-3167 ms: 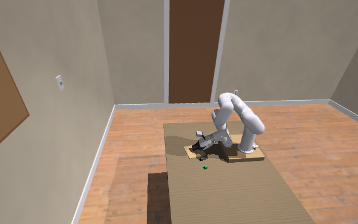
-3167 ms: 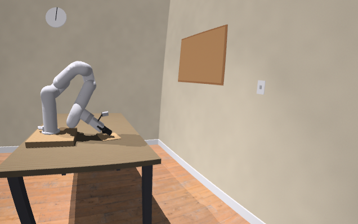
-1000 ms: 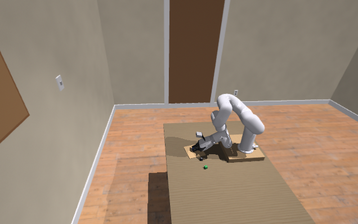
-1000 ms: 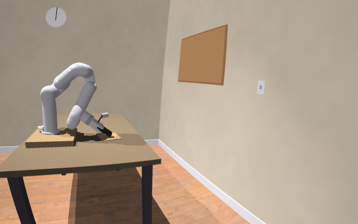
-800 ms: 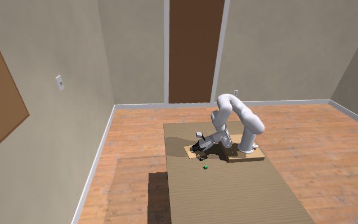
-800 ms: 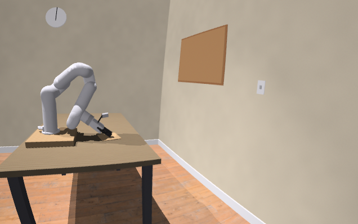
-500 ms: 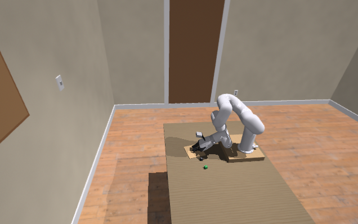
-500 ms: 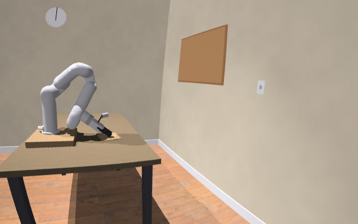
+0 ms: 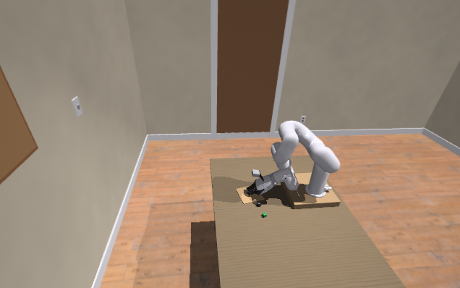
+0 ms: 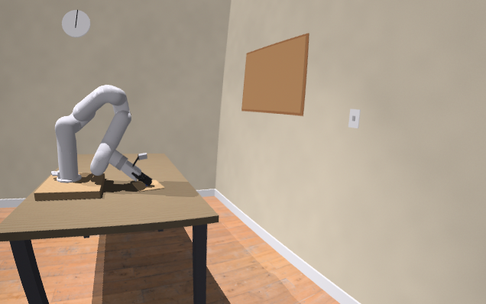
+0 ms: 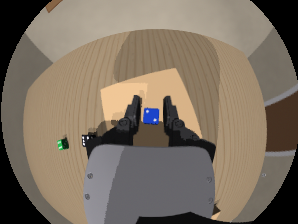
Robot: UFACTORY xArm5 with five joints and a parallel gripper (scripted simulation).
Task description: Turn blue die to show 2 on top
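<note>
The blue die lies 20 mm below my hand. From my hand the other things lie so: green die 50 mm behind, 190 mm to the left, 20 mm below; black die 40 mm behind, 100 mm to the left, 20 mm below; tan mat 30 mm below.
</note>
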